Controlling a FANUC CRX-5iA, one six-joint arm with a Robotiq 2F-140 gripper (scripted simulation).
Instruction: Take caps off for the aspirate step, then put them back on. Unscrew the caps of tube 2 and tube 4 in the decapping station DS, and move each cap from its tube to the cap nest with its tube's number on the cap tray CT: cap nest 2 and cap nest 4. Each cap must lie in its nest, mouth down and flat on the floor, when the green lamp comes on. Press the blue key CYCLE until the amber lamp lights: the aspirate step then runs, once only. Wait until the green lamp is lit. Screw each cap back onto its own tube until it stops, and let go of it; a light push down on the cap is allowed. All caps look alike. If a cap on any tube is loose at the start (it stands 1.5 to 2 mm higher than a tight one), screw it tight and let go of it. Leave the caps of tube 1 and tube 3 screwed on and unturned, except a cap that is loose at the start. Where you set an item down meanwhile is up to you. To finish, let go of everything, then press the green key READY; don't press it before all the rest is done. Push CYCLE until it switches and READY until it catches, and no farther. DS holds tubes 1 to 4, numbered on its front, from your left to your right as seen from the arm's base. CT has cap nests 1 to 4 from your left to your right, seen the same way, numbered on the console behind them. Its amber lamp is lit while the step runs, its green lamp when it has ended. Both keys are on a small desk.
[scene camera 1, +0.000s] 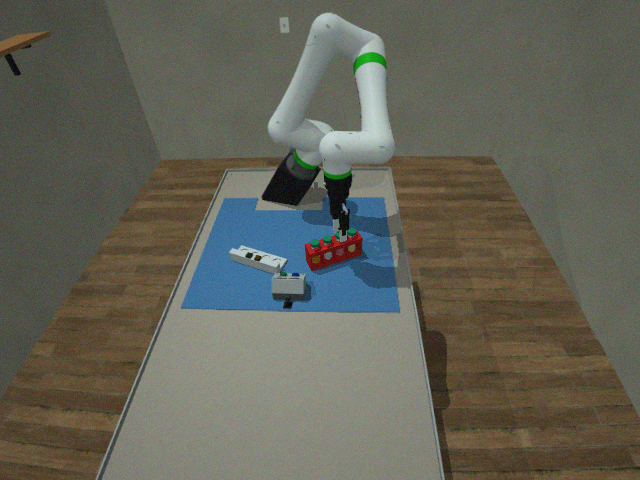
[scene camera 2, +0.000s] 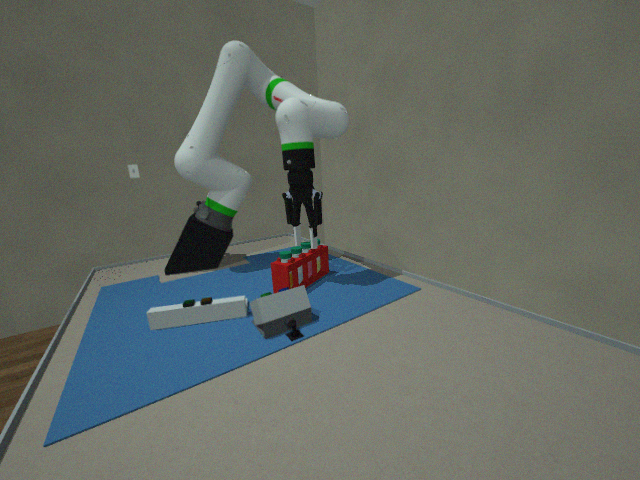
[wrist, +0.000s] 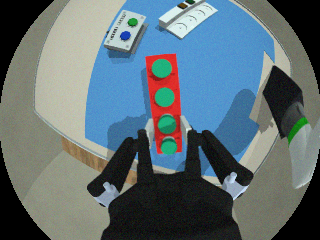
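The gripper (scene camera 2: 306, 246), (scene camera 1: 340, 236), (wrist: 167, 123) is visible in the scene. So is a grey key desk (scene camera 2: 291, 308), (scene camera 1: 289, 287), (wrist: 113, 41).
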